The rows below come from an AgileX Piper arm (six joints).
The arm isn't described. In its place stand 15 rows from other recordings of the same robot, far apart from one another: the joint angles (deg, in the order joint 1, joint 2, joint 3, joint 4, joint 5, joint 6), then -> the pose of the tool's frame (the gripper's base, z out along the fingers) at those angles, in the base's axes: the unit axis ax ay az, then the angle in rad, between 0 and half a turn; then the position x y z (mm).
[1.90 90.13 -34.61 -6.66 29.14 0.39] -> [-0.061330 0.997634 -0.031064 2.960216 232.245 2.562 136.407]
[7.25 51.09 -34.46 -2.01 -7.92 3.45] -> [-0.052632 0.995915 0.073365 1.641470 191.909 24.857 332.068]
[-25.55 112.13 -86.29 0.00 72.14 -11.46] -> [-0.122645 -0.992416 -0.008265 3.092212 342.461 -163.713 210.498]
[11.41 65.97 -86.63 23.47 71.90 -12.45] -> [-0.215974 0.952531 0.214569 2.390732 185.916 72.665 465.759]
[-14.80 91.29 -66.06 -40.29 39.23 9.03] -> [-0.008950 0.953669 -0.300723 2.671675 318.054 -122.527 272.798]
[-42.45 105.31 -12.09 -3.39 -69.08 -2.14] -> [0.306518 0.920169 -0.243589 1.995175 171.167 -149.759 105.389]
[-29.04 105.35 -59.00 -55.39 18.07 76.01] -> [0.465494 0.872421 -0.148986 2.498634 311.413 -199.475 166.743]
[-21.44 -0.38 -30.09 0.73 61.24 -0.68] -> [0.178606 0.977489 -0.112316 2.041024 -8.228 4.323 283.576]
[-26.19 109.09 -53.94 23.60 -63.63 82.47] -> [0.850186 0.266449 0.454079 1.597450 335.245 -201.263 215.649]
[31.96 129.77 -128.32 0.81 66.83 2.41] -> [-0.253077 0.964395 0.076772 2.700710 423.716 265.750 271.532]
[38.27 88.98 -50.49 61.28 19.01 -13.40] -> [0.007769 0.928188 0.372030 2.733056 234.125 217.812 226.646]
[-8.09 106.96 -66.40 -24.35 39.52 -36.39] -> [-0.377125 0.906238 -0.191074 3.023351 355.531 -74.652 170.158]
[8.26 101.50 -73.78 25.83 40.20 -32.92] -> [-0.217050 0.967205 0.131923 2.612663 370.016 79.576 239.837]
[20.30 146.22 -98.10 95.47 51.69 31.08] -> [-0.564476 -0.647443 -0.512039 2.597699 444.350 240.157 58.965]
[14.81 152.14 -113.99 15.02 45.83 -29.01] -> [-0.294178 0.951501 0.090028 2.927083 487.067 146.277 14.647]
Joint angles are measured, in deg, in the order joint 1, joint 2, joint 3, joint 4, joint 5, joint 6. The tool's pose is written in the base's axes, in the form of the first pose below.
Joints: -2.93, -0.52, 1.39, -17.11, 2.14, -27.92
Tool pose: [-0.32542 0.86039 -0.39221 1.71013 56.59 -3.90 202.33]
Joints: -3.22, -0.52, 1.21, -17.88, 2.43, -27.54
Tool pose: [-0.32456 0.85864 -0.39674 1.71684 56.43 -4.36 202.97]
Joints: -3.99, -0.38, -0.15, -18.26, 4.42, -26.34
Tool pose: [-0.30756 0.86507 -0.39630 1.73030 55.48 -6.07 207.88]
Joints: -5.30, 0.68, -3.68, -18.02, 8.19, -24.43
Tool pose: [-0.27249 0.87911 -0.39104 1.74806 53.64 -9.00 221.94]
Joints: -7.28, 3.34, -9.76, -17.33, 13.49, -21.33
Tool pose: [-0.21647 0.90004 -0.37824 1.76916 51.29 -12.93 246.84]
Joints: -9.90, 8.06, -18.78, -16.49, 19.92, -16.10
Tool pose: [-0.13440 0.92541 -0.35434 1.78440 49.35 -17.55 284.47]
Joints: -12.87, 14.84, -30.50, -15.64, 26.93, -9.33
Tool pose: [-0.03380 0.94603 -0.32230 1.79297 49.88 -22.79 333.17]
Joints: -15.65, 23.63, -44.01, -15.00, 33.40, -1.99
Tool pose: [0.06921 0.95561 -0.28637 1.79561 57.42 -29.55 387.74]
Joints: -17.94, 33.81, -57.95, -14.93, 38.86, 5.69
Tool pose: [0.16721 0.95396 -0.24902 1.79922 75.30 -39.84 439.83]
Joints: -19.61, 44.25, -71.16, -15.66, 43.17, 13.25
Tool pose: [0.25445 0.94258 -0.21631 1.80429 101.68 -54.07 483.10]
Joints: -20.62, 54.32, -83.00, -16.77, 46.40, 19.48
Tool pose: [0.32135 0.92724 -0.19226 1.81365 134.02 -70.74 514.54]
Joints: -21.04, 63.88, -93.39, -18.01, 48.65, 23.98
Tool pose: [0.36583 0.91358 -0.17761 1.82718 170.56 -88.24 534.25]
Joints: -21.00, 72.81, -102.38, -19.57, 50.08, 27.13
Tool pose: [0.39252 0.90337 -0.17280 1.84302 209.00 -105.27 543.55]
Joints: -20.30, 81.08, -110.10, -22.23, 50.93, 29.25
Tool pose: [0.40236 0.89709 -0.18260 1.86082 247.74 -120.14 544.35]
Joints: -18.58, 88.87, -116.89, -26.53, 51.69, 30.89
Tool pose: [0.39745 0.89405 -0.20666 1.88252 286.93 -130.10 538.34]
